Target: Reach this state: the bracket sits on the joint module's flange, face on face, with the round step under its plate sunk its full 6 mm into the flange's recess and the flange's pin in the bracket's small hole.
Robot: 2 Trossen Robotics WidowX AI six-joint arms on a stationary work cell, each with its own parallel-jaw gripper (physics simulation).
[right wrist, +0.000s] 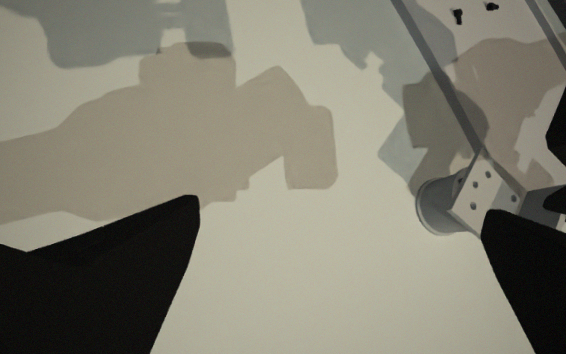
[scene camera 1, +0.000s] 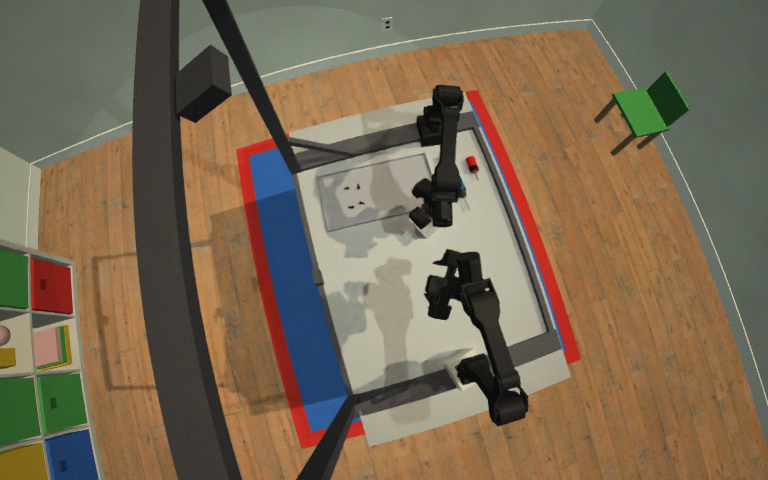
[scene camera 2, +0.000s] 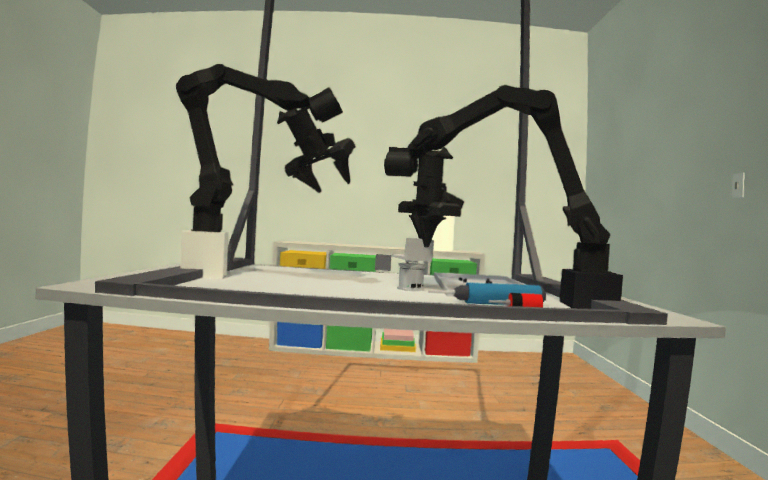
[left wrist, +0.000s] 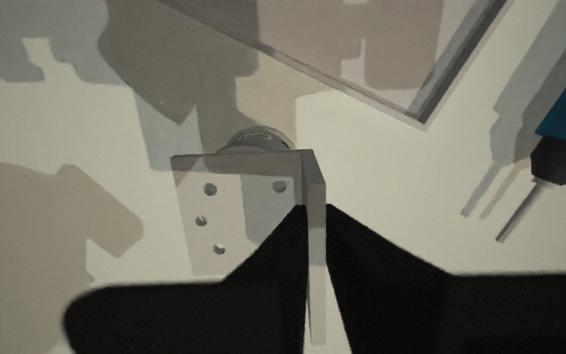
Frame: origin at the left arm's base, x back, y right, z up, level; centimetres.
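Seen in the pictures: left gripper, between the fingertips: (right wrist: 548, 206) (scene camera 1: 431, 212) (scene camera 2: 425, 246) (left wrist: 312, 214); right gripper, between the fingertips: (right wrist: 342, 217) (scene camera 2: 334, 187); left arm's base, origin of its link: (scene camera 1: 432, 125) (scene camera 2: 591, 271); right arm's base, origin of its link: (scene camera 1: 468, 370) (scene camera 2: 206, 231).
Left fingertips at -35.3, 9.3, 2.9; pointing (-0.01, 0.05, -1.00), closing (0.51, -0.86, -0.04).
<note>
Pixels of each thing's top centre, then the offset from my left fingertips to it, as dx, dy, dz. "spot": a spot on its surface instead.
- joint module, centre of its top: (left wrist: 245, 201) (right wrist: 482, 198) (scene camera 2: 412, 262) -2.9, +2.6, -3.8
- shallow grey tray, centre of its top: (right wrist: 508, 55) (scene camera 2: 481, 281) (scene camera 1: 378, 189) +15.0, +15.4, -8.6
- blue tool, a spot on its surface: (left wrist: 549, 157) spot: +7.4, -13.2, -7.5
- red screwdriver, centre of its top: (scene camera 2: 515, 293) (scene camera 1: 475, 167) +17.0, -21.8, -6.8
The bracket (scene camera 1: 423, 230) (scene camera 2: 417, 249) (left wrist: 225, 205) (right wrist: 480, 192) is a light grey angle: a roughly level plate with several holes, and an upright plate. My left gripper (scene camera 2: 426, 243) (left wrist: 312, 214) is shut on the upright plate. The joint module (scene camera 2: 410, 278) (left wrist: 261, 135) (right wrist: 437, 207), a grey cylinder, stands on the table under the bracket. In scene camera 2 a thin gap seems to lie between plate and module. The plate hides the step, recess, pin and their alignment. My right gripper (scene camera 2: 334, 186) (right wrist: 342, 217) is open and empty, high above the table.
A shallow grey tray (scene camera 1: 324, 210) (left wrist: 342, 89) (right wrist: 434, 67) with several small dark screws lies beside the module. A blue tool (scene camera 1: 462, 185) (scene camera 2: 498, 292) (left wrist: 549, 157) and a red screwdriver (scene camera 1: 472, 164) (scene camera 2: 526, 300) lie near the left arm's base.
</note>
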